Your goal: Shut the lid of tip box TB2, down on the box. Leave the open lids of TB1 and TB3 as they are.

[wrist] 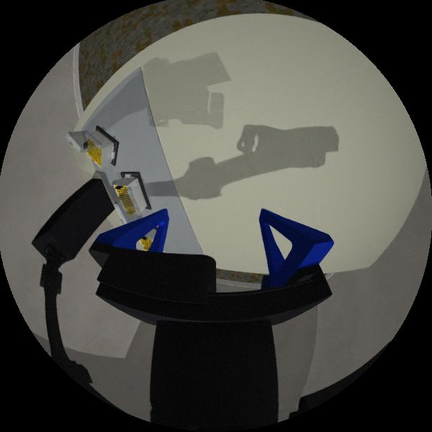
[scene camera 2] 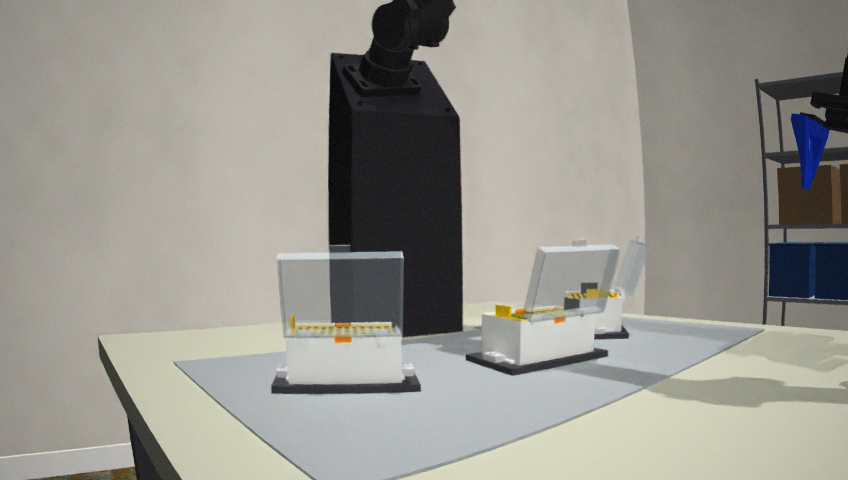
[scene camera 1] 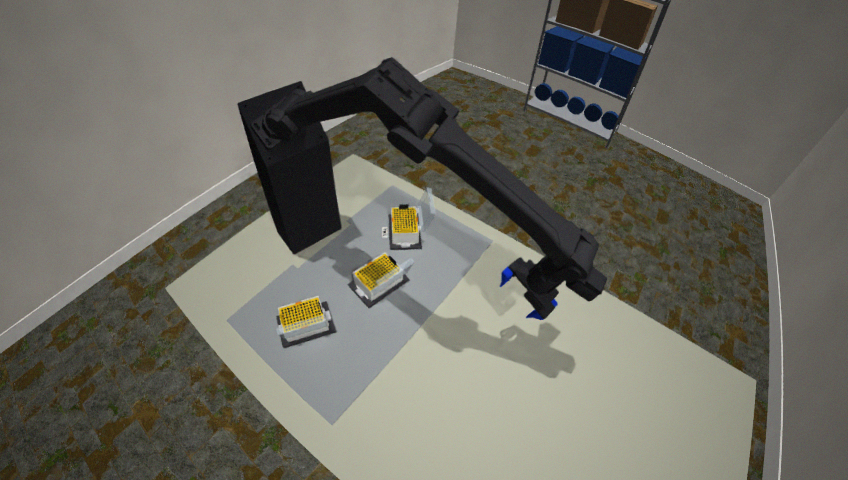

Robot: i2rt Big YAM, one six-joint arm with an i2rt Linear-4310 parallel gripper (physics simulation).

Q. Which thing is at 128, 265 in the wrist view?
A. My gripper.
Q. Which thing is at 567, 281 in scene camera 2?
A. A clear lid.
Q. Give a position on a clear lid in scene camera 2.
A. At 341, 294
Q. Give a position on a clear lid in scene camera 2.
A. At 637, 251
